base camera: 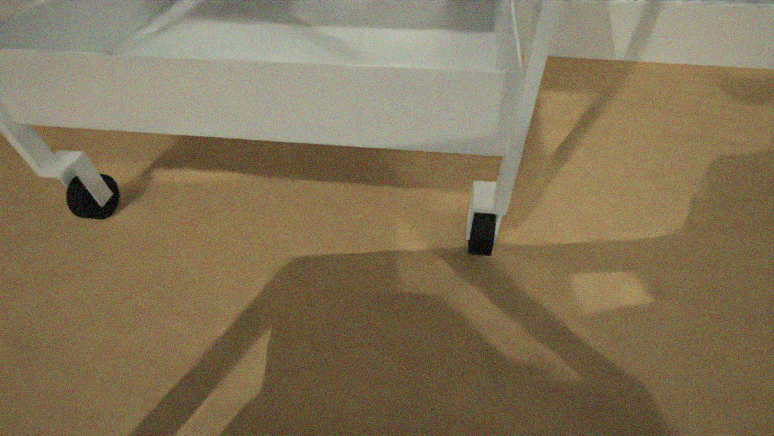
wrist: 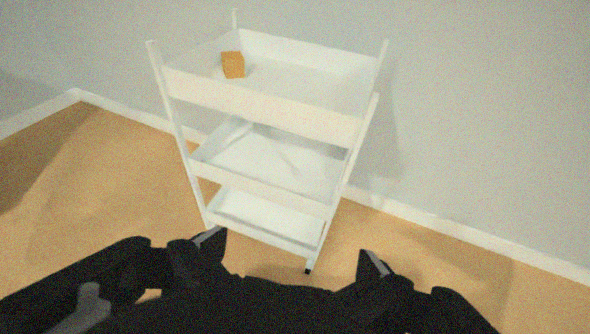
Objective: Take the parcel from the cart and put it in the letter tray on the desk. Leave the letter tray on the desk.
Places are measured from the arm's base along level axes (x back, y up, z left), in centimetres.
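Pixels of known places: gripper, fingertip midpoint: (wrist: 291,252).
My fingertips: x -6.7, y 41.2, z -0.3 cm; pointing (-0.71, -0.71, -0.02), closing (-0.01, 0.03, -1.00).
Ahead of a thing's pixels: the offset from my fingertips to its top centre. "spot": to the spot under its first point. Level surfaces: height alone.
The parcel @[dy -9.6, dx -53.3, dz +23.2 cm] (wrist: 233,65) is a small orange-brown box in the top tray of the cart, near its left end. The white three-tier cart (base camera: 259,97) (wrist: 265,111) stands by the wall; in the base camera view its lowest tray and two black casters show. My gripper (wrist: 291,252) is open, with nothing between its fingers. In the wrist view its fingertips show in front of the cart's lower part, apart from the cart and the parcel. The desk and the letter tray do not show in either view.
A grey wall (wrist: 480,115) with a white baseboard (base camera: 677,37) (wrist: 450,225) runs behind the cart. A room corner shows at the left in the wrist view. The cart's right front caster @[spot: dy -76.7, dx -29.6, dz -8.3 cm] (base camera: 482,232) and left front caster @[spot: dy -77.7, dx -37.5, dz +32.0 cm] (base camera: 89,203) rest on the wooden floor @[dy -80.9 cm] (base camera: 162,259). Shadows lie across the floor.
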